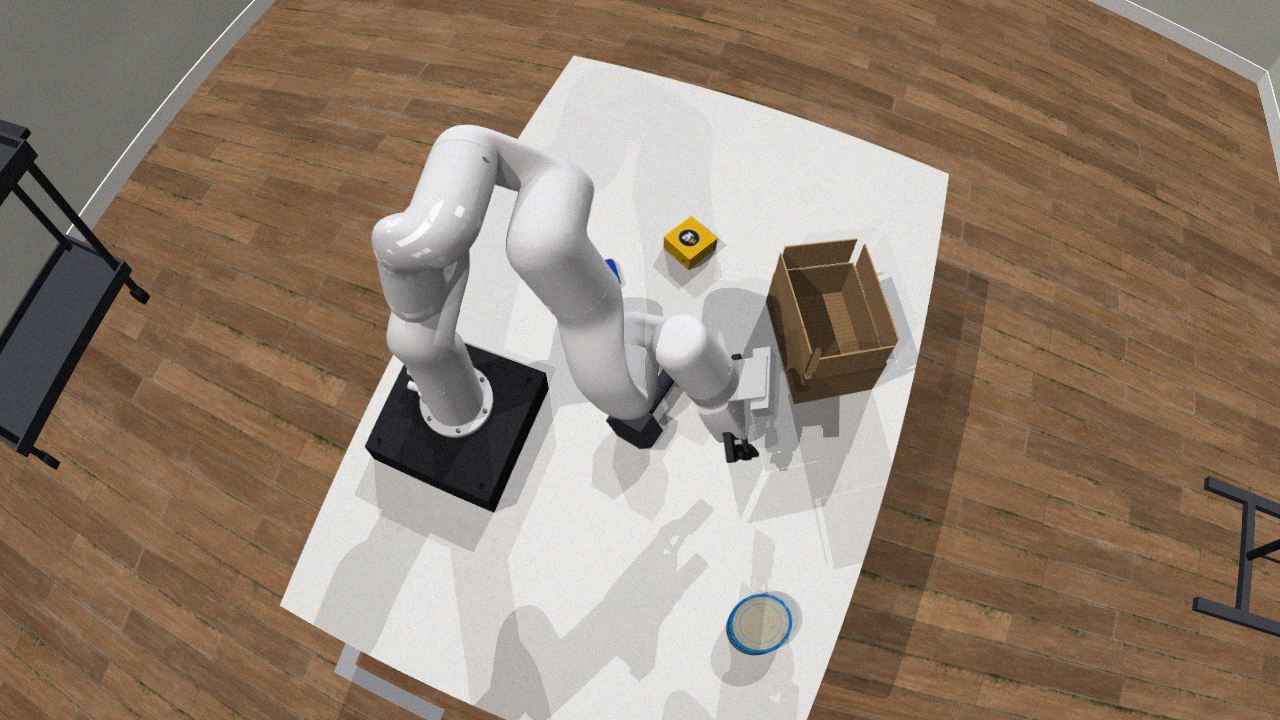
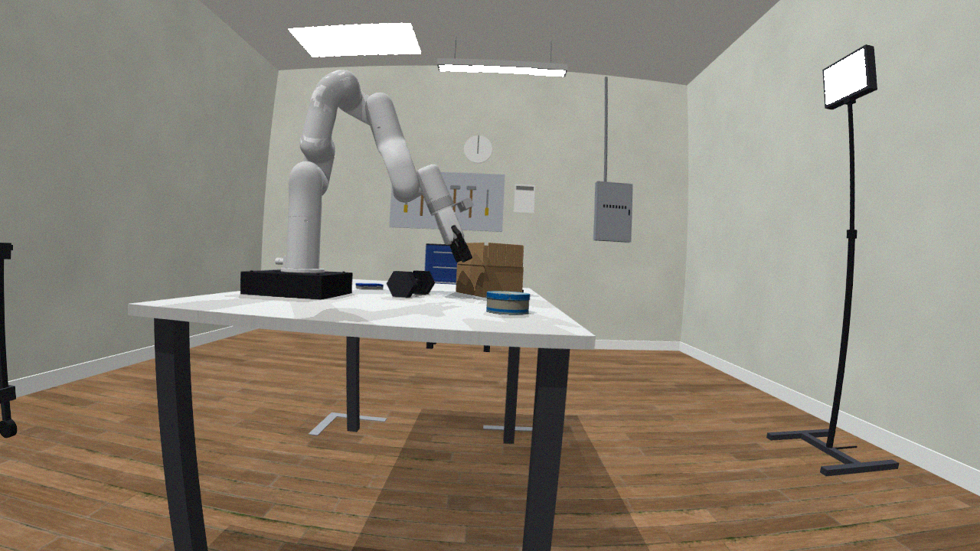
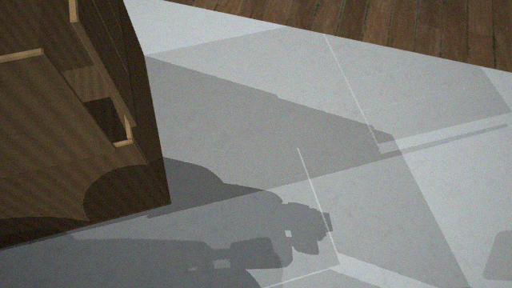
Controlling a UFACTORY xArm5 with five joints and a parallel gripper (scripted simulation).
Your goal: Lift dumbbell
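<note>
The black dumbbell is 160 mm behind my hand, 90 mm below it and 50 mm to the left of it. The rest, counted from my hand: blue flat tin: 340 mm behind, 210 mm to the left, 110 mm below.
</note>
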